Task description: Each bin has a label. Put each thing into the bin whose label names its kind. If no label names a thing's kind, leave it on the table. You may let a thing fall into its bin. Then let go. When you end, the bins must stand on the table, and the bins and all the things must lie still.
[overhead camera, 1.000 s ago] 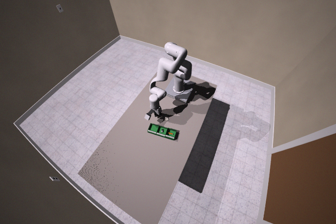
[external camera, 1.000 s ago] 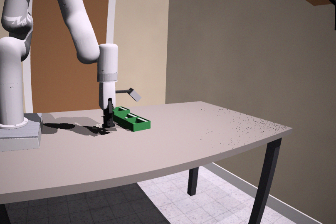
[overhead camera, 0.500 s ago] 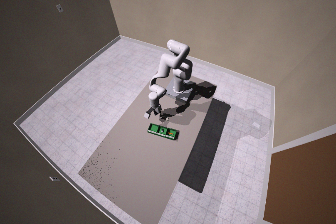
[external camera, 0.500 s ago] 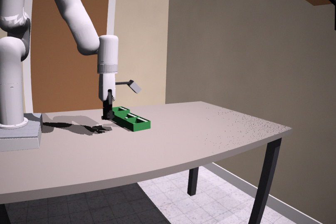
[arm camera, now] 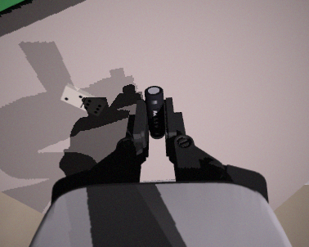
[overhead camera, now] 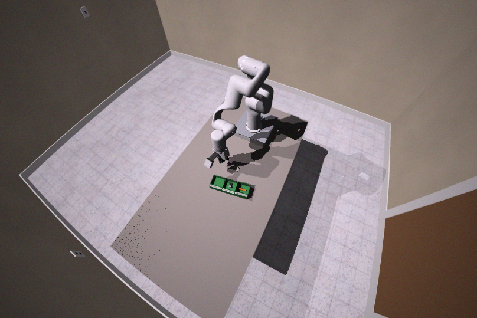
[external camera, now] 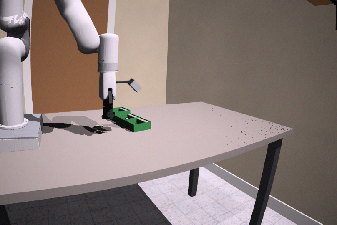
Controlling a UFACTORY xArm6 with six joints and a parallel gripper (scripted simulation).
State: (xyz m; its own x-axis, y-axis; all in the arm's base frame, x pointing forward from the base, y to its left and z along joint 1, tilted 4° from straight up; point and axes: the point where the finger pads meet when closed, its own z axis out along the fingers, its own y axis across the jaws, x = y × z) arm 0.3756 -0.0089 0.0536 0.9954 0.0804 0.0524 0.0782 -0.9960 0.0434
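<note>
The orange battery is 21 cm to the left of my hand, 8 cm below it and 7 cm ahead of it. Also, from my hand: white domino (9 cm to the left, 8 cm below, 4 cm behind); black battery (2 cm below); black nut (13 cm to the left, 8 cm below, 8 cm ahead).
</note>
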